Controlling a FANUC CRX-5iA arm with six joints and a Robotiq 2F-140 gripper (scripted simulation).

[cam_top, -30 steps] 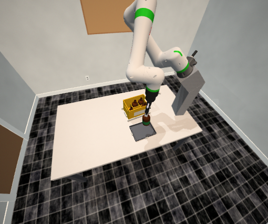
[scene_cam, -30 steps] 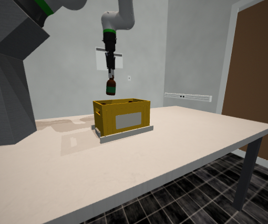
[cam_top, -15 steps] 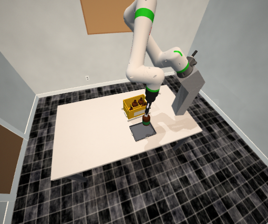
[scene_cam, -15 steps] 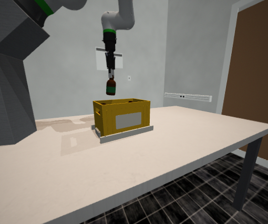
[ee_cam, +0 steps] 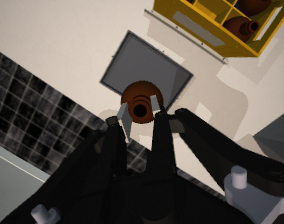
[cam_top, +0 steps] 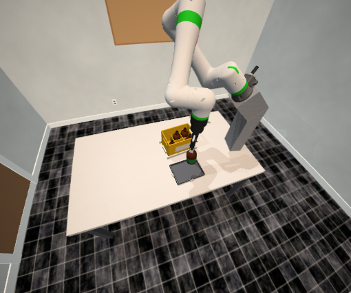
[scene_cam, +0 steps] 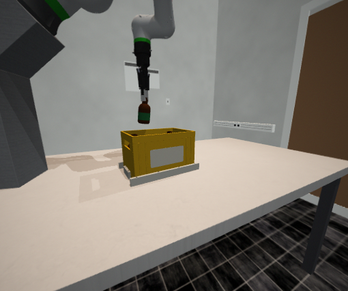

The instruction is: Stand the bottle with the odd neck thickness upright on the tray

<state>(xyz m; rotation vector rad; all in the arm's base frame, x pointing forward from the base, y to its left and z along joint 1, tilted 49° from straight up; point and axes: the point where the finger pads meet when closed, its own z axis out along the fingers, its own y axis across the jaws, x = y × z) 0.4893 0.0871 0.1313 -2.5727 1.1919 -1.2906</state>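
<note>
Right now the brown bottle is 80 mm below my hand. The rest, counted from my hand: crate (270 mm to the right, 270 mm below, 130 mm behind); dark grey tray (340 mm below, 10 mm to the right, 10 mm behind).
</note>
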